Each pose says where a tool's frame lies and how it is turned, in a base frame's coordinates. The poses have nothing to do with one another.
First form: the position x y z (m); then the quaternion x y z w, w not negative.
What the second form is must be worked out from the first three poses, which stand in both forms.
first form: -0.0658, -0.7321, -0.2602, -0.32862, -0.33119, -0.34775, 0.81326
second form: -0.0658, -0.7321, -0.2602, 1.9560, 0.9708, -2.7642
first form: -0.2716, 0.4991, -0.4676, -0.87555, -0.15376, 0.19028, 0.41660
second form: -0.2716, 0.4991, -0.4676, 2.1731, 2.1901, -1.3162
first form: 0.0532, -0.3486, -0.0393, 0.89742, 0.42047, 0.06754, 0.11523
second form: 0.0532, -0.3486, -0.0393, -0.6025, 2.8737, 1.6628
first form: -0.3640, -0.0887, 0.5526, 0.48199, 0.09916, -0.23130, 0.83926
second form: -0.3640, -0.0887, 0.5526, -1.6368, 1.0290, 1.0990
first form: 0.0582, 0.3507, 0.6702, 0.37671, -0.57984, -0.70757, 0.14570
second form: 0.0582, 0.3507, 0.6702, 2.3500, 1.5270, 1.1977
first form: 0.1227, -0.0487, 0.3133, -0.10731, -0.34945, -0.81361, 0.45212
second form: 0.1227, -0.0487, 0.3133, 1.7801, 0.7485, 2.3759
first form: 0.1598, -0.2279, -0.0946, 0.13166, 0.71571, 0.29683, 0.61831
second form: 0.1598, -0.2279, -0.0946, 0.2657, 1.6300, 0.6295
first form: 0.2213, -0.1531, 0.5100, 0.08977, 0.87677, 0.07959, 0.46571
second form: 0.2213, -0.1531, 0.5100, 0.0672, 2.1574, 0.2713
